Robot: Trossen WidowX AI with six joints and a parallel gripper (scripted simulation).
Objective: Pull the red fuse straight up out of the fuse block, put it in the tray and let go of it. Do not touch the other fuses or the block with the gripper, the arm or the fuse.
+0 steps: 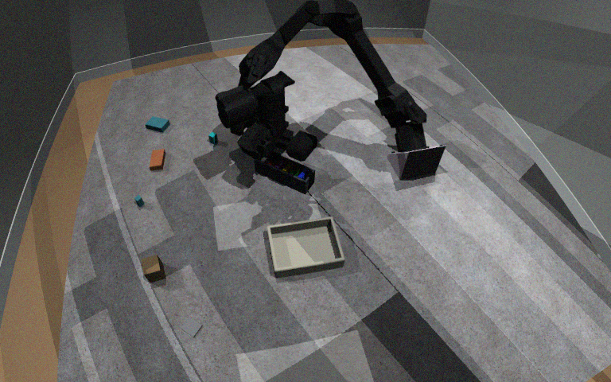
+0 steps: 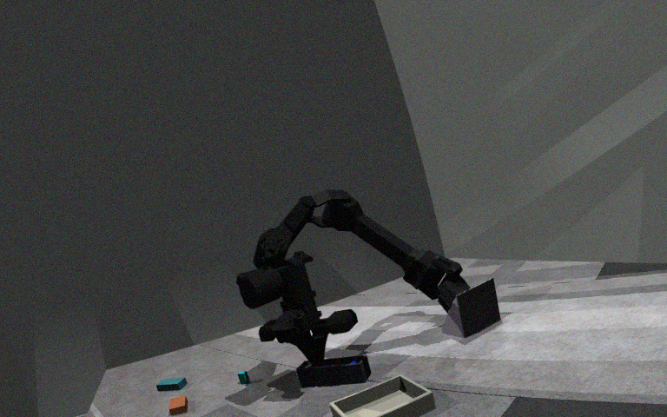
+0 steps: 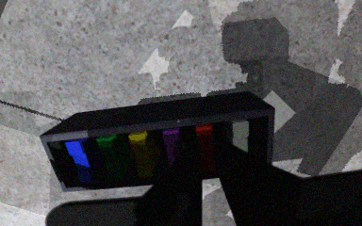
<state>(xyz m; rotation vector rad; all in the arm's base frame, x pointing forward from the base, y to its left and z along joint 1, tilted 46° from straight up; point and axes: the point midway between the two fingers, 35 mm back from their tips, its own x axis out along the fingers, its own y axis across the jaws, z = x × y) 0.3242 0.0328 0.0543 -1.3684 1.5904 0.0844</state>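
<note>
The purple fuse is 1 cm behind my gripper tip, 1 cm to the left of it and 1 cm below it. Round my gripper tip: red fuse (1 cm below); yellow fuse (3 cm behind, 2 cm to the left, 1 cm below); green fuse (4 cm behind, 3 cm to the left, 1 cm below).
</note>
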